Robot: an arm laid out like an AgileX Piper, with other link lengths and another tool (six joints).
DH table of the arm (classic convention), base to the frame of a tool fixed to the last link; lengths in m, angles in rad. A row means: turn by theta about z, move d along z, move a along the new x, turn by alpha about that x. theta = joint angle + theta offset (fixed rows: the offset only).
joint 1: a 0, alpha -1.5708, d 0.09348, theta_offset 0
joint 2: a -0.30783, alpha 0, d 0, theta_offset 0.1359
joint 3: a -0.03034, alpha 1.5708, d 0, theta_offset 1.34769
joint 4: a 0, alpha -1.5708, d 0.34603, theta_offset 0
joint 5: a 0, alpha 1.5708, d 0, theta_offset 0
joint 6: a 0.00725, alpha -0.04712, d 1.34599, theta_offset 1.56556
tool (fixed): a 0, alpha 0, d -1.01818, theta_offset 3.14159
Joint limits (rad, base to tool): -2.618..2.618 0..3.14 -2.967..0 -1.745..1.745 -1.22..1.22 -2.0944..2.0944
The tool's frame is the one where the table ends.
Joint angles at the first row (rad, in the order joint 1, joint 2, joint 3, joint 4, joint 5, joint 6):
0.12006, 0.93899, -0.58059, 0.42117, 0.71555, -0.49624
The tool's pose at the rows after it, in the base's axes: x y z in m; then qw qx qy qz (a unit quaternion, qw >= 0):
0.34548 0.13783 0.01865 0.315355 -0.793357 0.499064 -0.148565
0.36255 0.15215 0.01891 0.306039 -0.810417 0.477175 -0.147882
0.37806 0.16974 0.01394 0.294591 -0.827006 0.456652 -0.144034
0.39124 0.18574 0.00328 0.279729 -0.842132 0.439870 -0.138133
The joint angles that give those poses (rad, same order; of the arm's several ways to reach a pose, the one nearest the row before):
0.16585, 1.02016, -0.64552, 0.39470, 0.69910, -0.50650
0.21985, 1.11353, -0.71916, 0.35733, 0.68296, -0.49408
0.27666, 1.21322, -0.79226, 0.31761, 0.66814, -0.47349
0.32468, 1.31372, -0.86054, 0.27824, 0.65829, -0.45161

